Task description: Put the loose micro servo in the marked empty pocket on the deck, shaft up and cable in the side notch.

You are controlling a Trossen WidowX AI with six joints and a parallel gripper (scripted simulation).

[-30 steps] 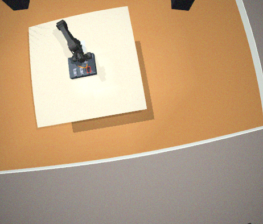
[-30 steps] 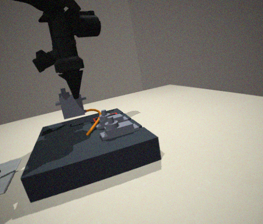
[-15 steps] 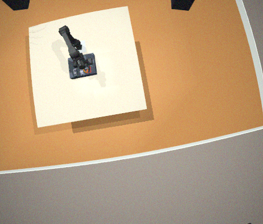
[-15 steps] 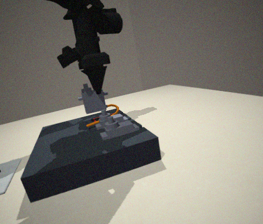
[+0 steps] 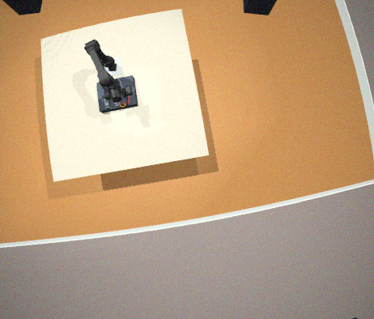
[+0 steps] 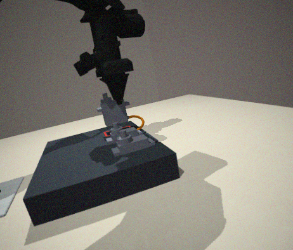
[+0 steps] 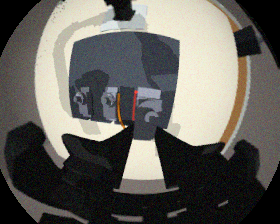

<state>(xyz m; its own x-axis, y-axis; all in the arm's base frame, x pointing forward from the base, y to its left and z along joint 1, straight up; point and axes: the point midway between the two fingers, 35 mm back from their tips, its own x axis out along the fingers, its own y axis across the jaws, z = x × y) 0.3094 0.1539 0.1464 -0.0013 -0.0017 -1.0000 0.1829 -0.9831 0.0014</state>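
The dark deck lies 11 cm behind my gripper tip, 10 cm to the right of it and 9 cm below it.
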